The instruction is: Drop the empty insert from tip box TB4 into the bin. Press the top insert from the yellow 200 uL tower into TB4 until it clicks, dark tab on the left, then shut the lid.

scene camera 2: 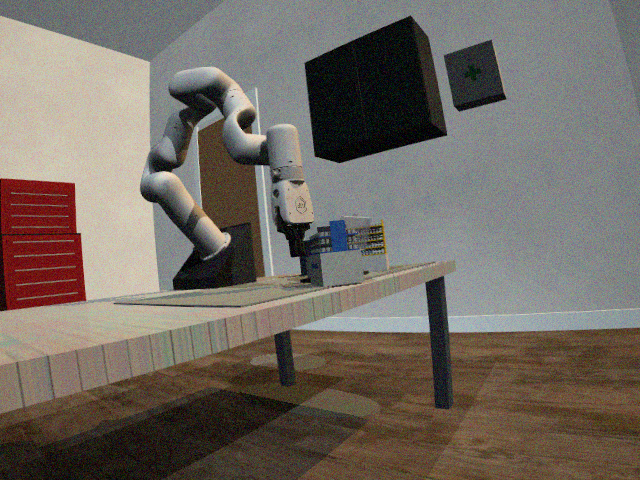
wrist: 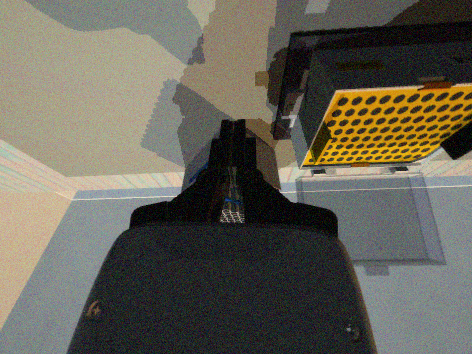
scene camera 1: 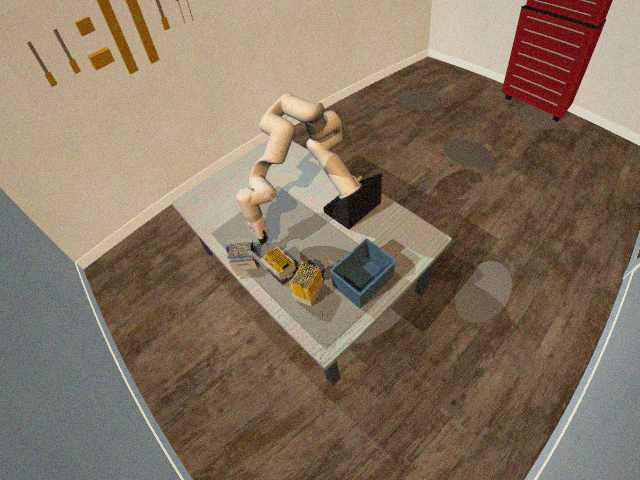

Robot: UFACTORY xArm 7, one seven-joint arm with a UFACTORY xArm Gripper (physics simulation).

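Tip box TB4 (scene camera 1: 287,271) (wrist: 340,77) stands in a dark holder at the middle of the mat. A yellow insert (scene camera 1: 278,259) (wrist: 395,125) with rows of dark holes lies in it. Its clear lid (wrist: 370,220) is open. The yellow 200 uL tower (scene camera 1: 306,283) (scene camera 2: 384,238) stands between TB4 and the blue bin (scene camera 1: 362,292). No insert is visible in the bin, though part of its floor is shaded. My gripper (scene camera 1: 263,239) (scene camera 2: 297,253) (wrist: 235,134) is shut and empty, pointing down beside the blue-tiered tower, to the left of TB4 in the wrist view.
The blue-tiered tower (scene camera 1: 241,255) (scene camera 2: 338,268) stands close to my fingers, mostly hidden behind them in the wrist view. These things stand on a grey mat (scene camera 1: 330,325) on the table (scene camera 1: 413,229). The arm's black base (scene camera 1: 356,204) (scene camera 2: 206,271) stands behind the mat.
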